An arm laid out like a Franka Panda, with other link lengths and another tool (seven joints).
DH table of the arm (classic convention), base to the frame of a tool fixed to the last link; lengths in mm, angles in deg. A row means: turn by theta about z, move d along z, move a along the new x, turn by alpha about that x. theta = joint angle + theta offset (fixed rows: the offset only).
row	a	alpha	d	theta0
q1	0	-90	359.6	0
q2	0	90	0	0
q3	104	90	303.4	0
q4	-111.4	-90	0	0
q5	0	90	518.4	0
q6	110.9	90	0	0
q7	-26.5	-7.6	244.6	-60
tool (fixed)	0	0	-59.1	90
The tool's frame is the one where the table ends.
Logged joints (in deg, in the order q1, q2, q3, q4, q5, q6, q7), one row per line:
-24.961, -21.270, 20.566, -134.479, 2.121, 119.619, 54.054
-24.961, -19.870, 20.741, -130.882, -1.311, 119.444, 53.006
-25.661, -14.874, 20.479, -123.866, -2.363, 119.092, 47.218
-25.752, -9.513, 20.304, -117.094, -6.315, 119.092, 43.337
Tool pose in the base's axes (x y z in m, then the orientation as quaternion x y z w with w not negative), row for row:
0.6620, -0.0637, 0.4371, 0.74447, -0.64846, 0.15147, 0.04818
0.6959, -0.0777, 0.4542, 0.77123, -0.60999, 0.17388, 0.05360
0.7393, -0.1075, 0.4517, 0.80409, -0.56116, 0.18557, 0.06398
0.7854, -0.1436, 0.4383, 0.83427, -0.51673, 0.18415, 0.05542
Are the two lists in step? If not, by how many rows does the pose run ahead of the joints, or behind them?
The pose runs 2 rows ahead of the joints: the pose in row i belongs to the joints in row i + 2.
